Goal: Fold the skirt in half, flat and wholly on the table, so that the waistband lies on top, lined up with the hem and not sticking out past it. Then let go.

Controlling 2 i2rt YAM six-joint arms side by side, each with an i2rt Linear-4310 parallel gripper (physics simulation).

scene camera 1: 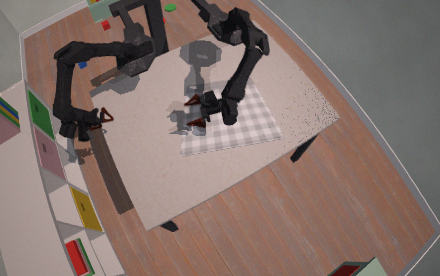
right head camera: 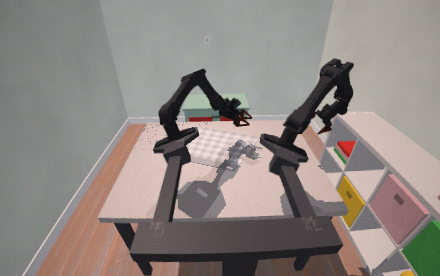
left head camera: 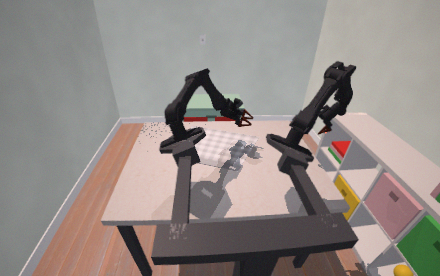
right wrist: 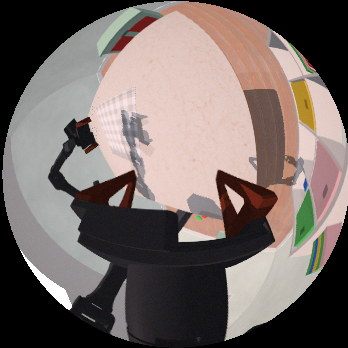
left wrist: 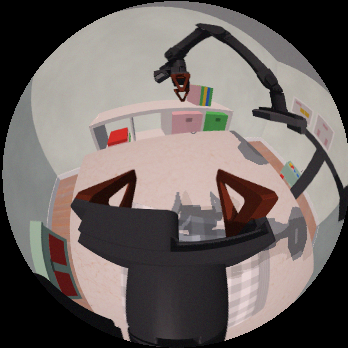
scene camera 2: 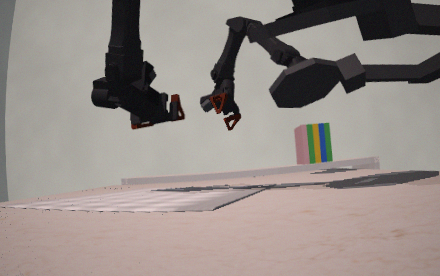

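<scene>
A pale grey-and-white checked skirt (left head camera: 218, 146) (right head camera: 208, 145) (scene camera 1: 245, 127) (scene camera 2: 165, 201) (left wrist: 245, 290) (right wrist: 112, 116) lies flat and spread on the table (left head camera: 135, 200) (right head camera: 132, 197) (scene camera 1: 150, 195) (scene camera 2: 300, 230). Its waistband cannot be told from its hem. My left gripper (left head camera: 245, 118) (right head camera: 243, 118) (scene camera 1: 190, 113) (scene camera 2: 159, 116) (left wrist: 175, 173) is open and empty, above the skirt and apart from it. My right gripper (scene camera 1: 103, 121) (scene camera 2: 225, 114) (left wrist: 181, 96) (right wrist: 175, 174) is open and empty, raised near the table edge beside the shelf, away from the skirt. The left arm hides part of the skirt.
A white shelf unit (left head camera: 400, 150) (right head camera: 405, 147) (scene camera 1: 25, 210) with coloured boxes runs along one side of the table. A green cabinet (left head camera: 220, 101) (right head camera: 227, 101) stands beyond the far table edge in the head views. Arm shadows fall across the skirt and table.
</scene>
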